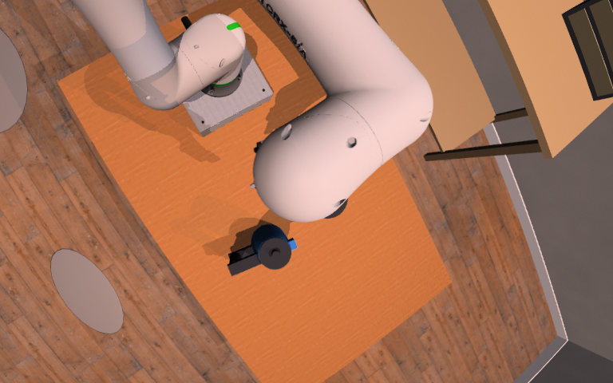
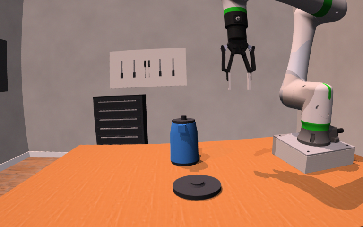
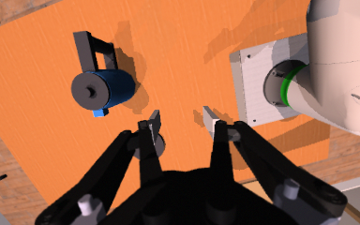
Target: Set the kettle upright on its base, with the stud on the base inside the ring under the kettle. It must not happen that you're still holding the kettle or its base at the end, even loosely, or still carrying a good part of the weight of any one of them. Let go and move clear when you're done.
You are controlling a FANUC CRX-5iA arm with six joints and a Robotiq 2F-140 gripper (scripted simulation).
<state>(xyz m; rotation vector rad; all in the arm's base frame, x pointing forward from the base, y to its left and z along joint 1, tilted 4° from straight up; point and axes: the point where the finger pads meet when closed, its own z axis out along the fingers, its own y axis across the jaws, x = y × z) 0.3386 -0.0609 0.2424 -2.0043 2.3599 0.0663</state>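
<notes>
My hand is 21 cm short of the blue kettle, 11 cm to the left of it and 23 cm above it. The rest, counted from my hand: dark round base: 19 cm ahead, 18 cm to the left, 31 cm below.
</notes>
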